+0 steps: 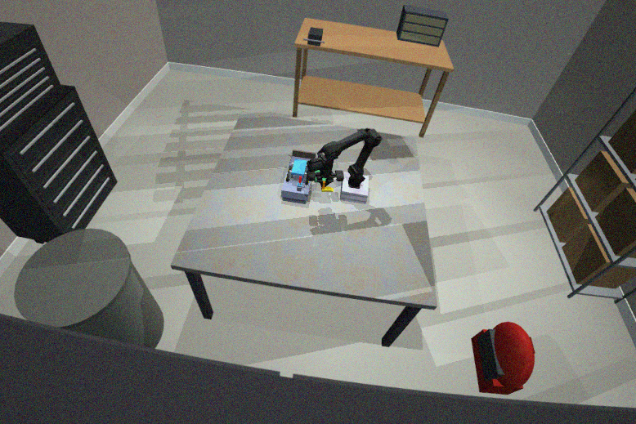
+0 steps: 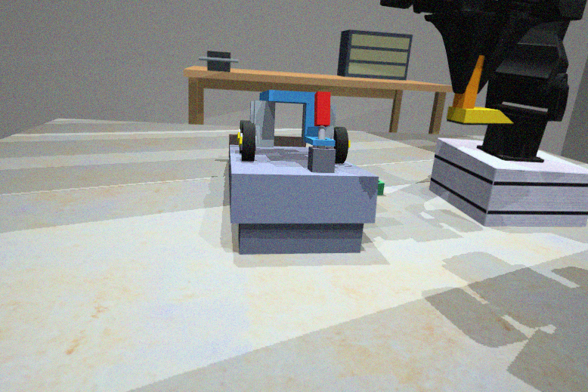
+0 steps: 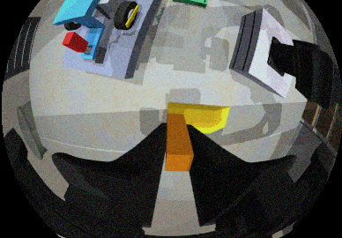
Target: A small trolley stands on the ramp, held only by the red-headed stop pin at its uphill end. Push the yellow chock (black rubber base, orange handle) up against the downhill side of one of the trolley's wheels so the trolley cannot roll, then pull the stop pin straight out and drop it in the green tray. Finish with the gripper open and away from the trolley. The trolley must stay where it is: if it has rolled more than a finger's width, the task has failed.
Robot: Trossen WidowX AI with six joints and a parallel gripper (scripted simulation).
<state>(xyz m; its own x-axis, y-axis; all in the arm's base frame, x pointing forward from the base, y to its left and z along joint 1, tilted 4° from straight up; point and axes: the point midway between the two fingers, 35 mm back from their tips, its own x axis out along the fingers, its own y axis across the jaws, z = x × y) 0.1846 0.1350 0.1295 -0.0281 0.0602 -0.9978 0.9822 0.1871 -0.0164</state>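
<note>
Right now my gripper tip is 130 mm short of the red-headed stop pin, 50 mm to the left of it and 50 mm above it. From my gripper tip the other things lie so: yellow chock (20 mm behind, 10 mm below); trolley (150 mm ahead, 140 mm to the right, 70 mm below); green tray (20 mm ahead, 250 mm to the right, 180 mm below).
</note>
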